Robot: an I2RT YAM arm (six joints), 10 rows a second.
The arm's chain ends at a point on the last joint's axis. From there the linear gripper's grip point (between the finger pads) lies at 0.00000 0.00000 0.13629 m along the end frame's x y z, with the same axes.
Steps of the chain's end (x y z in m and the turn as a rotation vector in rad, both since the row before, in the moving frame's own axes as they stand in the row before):
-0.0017 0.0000 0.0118 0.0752 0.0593 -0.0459
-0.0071 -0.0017 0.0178 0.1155 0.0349 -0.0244
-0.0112 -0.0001 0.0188 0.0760 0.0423 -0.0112
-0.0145 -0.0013 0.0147 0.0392 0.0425 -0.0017
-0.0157 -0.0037 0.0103 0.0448 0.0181 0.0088
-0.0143 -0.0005 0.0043 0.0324 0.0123 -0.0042
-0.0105 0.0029 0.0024 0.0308 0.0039 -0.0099
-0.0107 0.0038 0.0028 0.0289 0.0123 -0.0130
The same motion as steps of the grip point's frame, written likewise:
0.0061 -0.0104 0.0112 0.0752 0.0593 -0.0459
-0.0025 -0.0175 0.0168 0.1155 0.0349 -0.0244
-0.0055 -0.0105 0.0183 0.0760 0.0423 -0.0112
-0.0087 -0.0066 0.0145 0.0392 0.0425 -0.0017
-0.0132 -0.0098 0.0101 0.0448 0.0181 0.0088
-0.0126 -0.0049 0.0042 0.0324 0.0123 -0.0042
-0.0100 -0.0013 0.0023 0.0308 0.0039 -0.0099
-0.0090 -0.0001 0.0027 0.0289 0.0123 -0.0130

